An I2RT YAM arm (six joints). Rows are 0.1 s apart.
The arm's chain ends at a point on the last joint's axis. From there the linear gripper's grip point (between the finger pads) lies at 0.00 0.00 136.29 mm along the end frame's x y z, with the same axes.
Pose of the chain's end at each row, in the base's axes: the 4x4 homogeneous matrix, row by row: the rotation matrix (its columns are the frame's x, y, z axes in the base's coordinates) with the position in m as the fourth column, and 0 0 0 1 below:
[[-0.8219, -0.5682, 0.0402, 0.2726], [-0.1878, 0.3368, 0.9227, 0.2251], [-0.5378, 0.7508, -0.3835, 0.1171], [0, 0, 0, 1]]
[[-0.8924, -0.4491, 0.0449, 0.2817], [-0.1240, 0.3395, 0.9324, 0.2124], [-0.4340, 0.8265, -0.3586, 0.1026], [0, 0, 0, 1]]
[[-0.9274, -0.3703, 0.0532, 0.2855], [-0.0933, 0.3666, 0.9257, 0.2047], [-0.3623, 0.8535, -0.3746, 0.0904], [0, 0, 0, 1]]
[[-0.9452, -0.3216, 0.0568, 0.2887], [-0.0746, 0.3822, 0.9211, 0.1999], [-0.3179, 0.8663, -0.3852, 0.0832], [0, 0, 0, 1]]
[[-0.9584, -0.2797, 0.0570, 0.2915], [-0.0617, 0.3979, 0.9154, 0.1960], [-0.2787, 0.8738, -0.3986, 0.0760], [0, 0, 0, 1]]
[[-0.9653, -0.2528, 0.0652, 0.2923], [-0.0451, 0.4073, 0.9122, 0.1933], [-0.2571, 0.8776, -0.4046, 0.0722], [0, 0, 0, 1]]
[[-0.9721, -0.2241, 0.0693, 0.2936], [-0.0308, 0.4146, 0.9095, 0.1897], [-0.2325, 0.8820, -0.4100, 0.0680], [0, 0, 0, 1]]
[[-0.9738, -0.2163, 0.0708, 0.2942], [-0.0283, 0.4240, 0.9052, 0.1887], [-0.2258, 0.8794, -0.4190, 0.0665], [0, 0, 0, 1]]
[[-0.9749, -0.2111, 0.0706, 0.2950], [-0.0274, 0.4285, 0.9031, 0.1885], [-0.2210, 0.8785, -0.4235, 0.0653], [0, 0, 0, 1]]
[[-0.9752, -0.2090, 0.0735, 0.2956], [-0.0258, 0.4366, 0.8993, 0.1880], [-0.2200, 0.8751, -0.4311, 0.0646], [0, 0, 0, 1]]
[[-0.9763, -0.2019, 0.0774, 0.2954], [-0.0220, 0.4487, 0.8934, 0.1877], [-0.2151, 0.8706, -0.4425, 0.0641], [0, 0, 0, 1]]
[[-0.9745, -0.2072, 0.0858, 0.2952], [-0.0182, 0.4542, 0.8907, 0.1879], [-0.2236, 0.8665, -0.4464, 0.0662], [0, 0, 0, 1]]
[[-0.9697, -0.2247, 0.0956, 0.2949], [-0.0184, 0.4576, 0.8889, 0.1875], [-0.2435, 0.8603, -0.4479, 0.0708], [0, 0, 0, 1]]
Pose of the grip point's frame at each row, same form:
[[-0.8219, -0.5682, 0.0402, 0.2781], [-0.1878, 0.3368, 0.9227, 0.3509], [-0.5378, 0.7508, -0.3835, 0.0648], [0, 0, 0, 1]]
[[-0.8924, -0.4491, 0.0449, 0.2878], [-0.1240, 0.3395, 0.9324, 0.3395], [-0.4340, 0.8265, -0.3586, 0.0537], [0, 0, 0, 1]]
[[-0.9274, -0.3703, 0.0532, 0.2928], [-0.0933, 0.3666, 0.9257, 0.3309], [-0.3623, 0.8535, -0.3746, 0.0393], [0, 0, 0, 1]]
[[-0.9452, -0.3216, 0.0568, 0.2964], [-0.0746, 0.3822, 0.9211, 0.3254], [-0.3179, 0.8663, -0.3852, 0.0307], [0, 0, 0, 1]]
[[-0.9584, -0.2797, 0.0570, 0.2993], [-0.0617, 0.3979, 0.9154, 0.3208], [-0.2787, 0.8738, -0.3986, 0.0217], [0, 0, 0, 1]]
[[-0.9653, -0.2528, 0.0652, 0.3012], [-0.0451, 0.4073, 0.9122, 0.3176], [-0.2571, 0.8776, -0.4046, 0.0171], [0, 0, 0, 1]]
[[-0.9721, -0.2241, 0.0693, 0.3030], [-0.0308, 0.4146, 0.9095, 0.3137], [-0.2325, 0.8820, -0.4100, 0.0121], [0, 0, 0, 1]]
[[-0.9738, -0.2163, 0.0708, 0.3038], [-0.0283, 0.4240, 0.9052, 0.3121], [-0.2258, 0.8794, -0.4190, 0.0094], [0, 0, 0, 1]]
[[-0.9749, -0.2111, 0.0706, 0.3046], [-0.0274, 0.4285, 0.9031, 0.3116], [-0.2210, 0.8785, -0.4235, 0.0076], [0, 0, 0, 1]]
[[-0.9752, -0.2090, 0.0735, 0.3056], [-0.0258, 0.4366, 0.8993, 0.3106], [-0.2200, 0.8751, -0.4311, 0.0058], [0, 0, 0, 1]]
[[-0.9763, -0.2019, 0.0774, 0.3059], [-0.0220, 0.4487, 0.8934, 0.3095], [-0.2151, 0.8706, -0.4425, 0.0038], [0, 0, 0, 1]]
[[-0.9745, -0.2072, 0.0858, 0.3069], [-0.0182, 0.4542, 0.8907, 0.3093], [-0.2236, 0.8665, -0.4464, 0.0054], [0, 0, 0, 1]]
[[-0.9697, -0.2247, 0.0956, 0.3079], [-0.0184, 0.4576, 0.8889, 0.3086], [-0.2435, 0.8603, -0.4479, 0.0098], [0, 0, 0, 1]]

